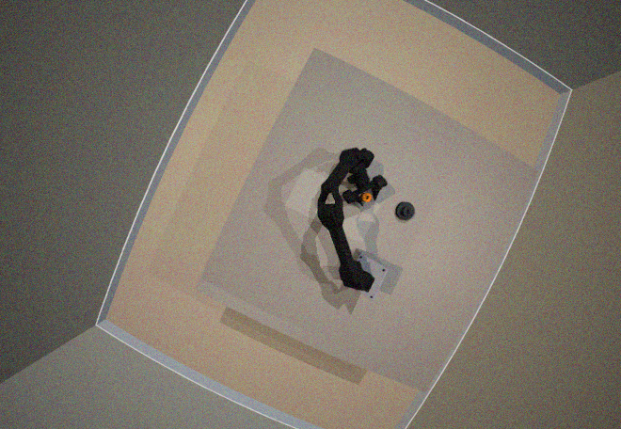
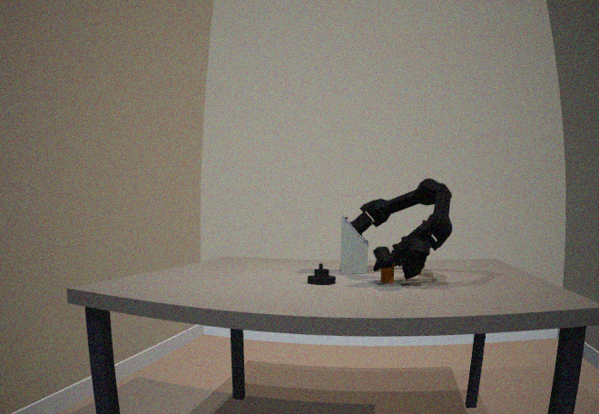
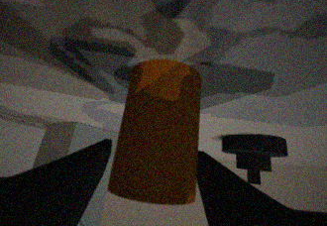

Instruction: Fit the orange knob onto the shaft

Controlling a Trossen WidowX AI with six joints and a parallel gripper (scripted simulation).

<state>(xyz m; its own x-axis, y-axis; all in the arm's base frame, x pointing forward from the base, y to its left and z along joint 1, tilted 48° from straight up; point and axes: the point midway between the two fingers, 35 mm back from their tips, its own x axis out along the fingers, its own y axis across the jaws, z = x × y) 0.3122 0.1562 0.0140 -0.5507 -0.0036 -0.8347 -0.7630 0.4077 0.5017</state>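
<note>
Right now my gripper tip is 20 mm to the right of the orange knob, 20 mm short of it and 10 mm above it. The rest, counted from my gripper tip: dark round pedestal 180 mm to the right, 40 mm ahead, 10 mm below.
</note>
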